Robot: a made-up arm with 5 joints.
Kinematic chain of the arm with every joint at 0, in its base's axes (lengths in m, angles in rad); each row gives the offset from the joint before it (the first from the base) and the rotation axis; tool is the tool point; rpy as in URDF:
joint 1: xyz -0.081 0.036 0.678 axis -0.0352 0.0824 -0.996
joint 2: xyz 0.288 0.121 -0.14 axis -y
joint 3: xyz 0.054 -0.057 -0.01 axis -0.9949 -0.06 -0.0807
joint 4: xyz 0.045 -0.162 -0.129 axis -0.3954 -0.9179 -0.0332
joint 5: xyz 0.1 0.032 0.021 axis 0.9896 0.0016 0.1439
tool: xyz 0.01 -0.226 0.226 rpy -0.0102 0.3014 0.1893
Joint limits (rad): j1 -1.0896..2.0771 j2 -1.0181..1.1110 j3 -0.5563..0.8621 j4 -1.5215..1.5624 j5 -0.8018..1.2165
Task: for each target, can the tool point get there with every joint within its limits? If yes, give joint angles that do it. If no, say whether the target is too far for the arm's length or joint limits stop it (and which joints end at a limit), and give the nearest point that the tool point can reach.
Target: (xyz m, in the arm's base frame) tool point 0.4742 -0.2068 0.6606
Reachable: yes | joints -0.4511 0.7966 0.6920 -1.2532 0.5765
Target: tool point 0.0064 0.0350 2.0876
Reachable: no: too far | nearest point 0.1371 0.2144 1.0092 | short by 1.101 m
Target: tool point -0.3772 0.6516 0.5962
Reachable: no: joint limits stop it (at a limit: joint 1, joint 2, joint 3, joint 5) | nearest point -0.0464 0.4934 0.6508 | short by 0.371 m
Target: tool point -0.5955 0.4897 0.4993
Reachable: no: joint limits stop it (at a limit: joint 1, joint 2, joint 4) | nearest point -0.4647 0.1869 0.4441 | short by 0.334 m
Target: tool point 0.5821 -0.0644 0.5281
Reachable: yes | joints -0.4343 0.0823 0.0323 -0.3569 0.3406
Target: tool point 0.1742 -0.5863 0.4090
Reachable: yes | joints 0.7048 0.2532 -0.4416 -0.3395 0.1760
